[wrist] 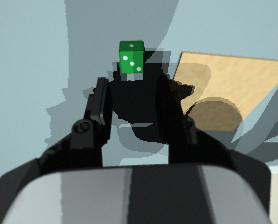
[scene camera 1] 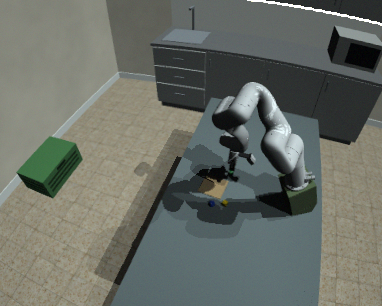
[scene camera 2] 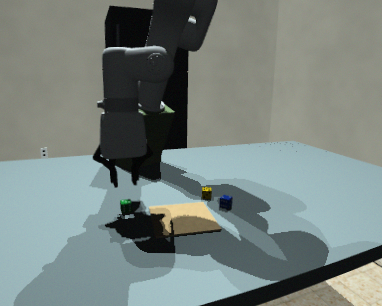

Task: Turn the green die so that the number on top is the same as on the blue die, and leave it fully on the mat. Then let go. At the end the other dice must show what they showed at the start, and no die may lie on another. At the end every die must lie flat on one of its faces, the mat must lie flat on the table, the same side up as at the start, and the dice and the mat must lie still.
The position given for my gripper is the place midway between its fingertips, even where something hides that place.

Observation:
In view: my gripper [scene camera 2: 125,184], a green die [wrist: 131,53] and a tan mat [scene camera 2: 191,218].
My gripper also shows in the wrist view [wrist: 133,90].

